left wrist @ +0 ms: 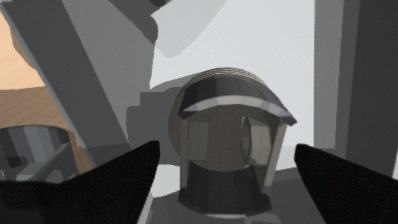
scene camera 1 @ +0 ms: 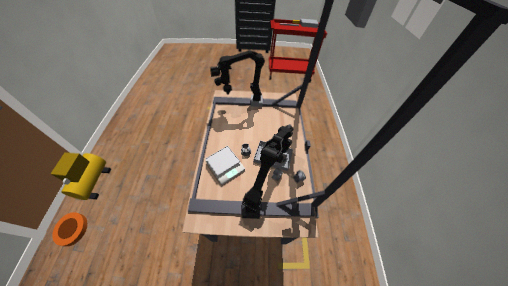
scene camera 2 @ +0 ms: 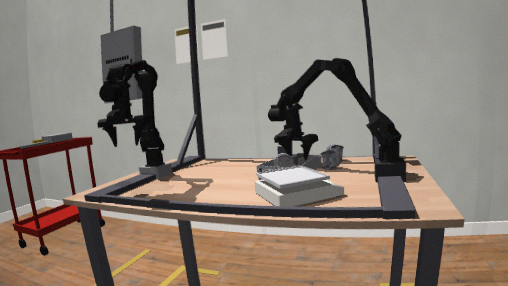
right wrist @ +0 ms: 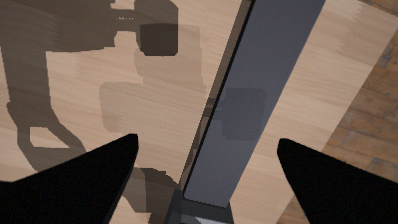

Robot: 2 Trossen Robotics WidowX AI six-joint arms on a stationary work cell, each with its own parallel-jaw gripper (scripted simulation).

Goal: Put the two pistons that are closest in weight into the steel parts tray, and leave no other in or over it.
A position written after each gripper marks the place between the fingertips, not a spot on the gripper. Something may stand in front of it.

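A steel parts tray (left wrist: pixel 114 78) is part of the scene, though in the right wrist view the tray is out of frame. A white scale (scene camera 2: pixel 296 195) is here too; scene camera 1 also shows the scale (scene camera 1: pixel 238 168), while in the left wrist view the scale is out of frame. The left gripper (scene camera 2: pixel 298 159) is visible, and the left wrist view shows the left gripper (left wrist: pixel 226 149) as well. The right gripper (scene camera 2: pixel 126 146) is visible too, and the right wrist view also has the right gripper (right wrist: pixel 208 143).
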